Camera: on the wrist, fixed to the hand. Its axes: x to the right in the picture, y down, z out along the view.
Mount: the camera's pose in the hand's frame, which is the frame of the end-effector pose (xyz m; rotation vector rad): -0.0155 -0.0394 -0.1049 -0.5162 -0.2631 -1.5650
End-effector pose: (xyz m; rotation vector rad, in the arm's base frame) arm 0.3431 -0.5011 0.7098 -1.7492 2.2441 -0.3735
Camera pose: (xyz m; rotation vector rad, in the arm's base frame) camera 0.3438 -0.4916 0.8225 3.0215 -0.3494 -0.2055
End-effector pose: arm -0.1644 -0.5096 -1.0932 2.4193 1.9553 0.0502
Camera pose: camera -0.2108 -0.5161 -0.9902 0.2259 2.5746 0.1438
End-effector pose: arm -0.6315 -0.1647 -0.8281 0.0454 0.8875 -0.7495
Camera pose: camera -0.7336 -0.1504 -0.8747 -1.3083 0.7185 -1.8605
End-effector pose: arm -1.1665 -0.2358 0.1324 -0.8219 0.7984 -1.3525
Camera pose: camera -1.2778 -0.2264 0.1145 2.1540 -0.1432 2.2057
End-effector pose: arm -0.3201 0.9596 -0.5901 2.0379 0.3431 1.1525
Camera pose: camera -0.4098 1.0283 -0.5959 0.8870 1.0790 -0.0482
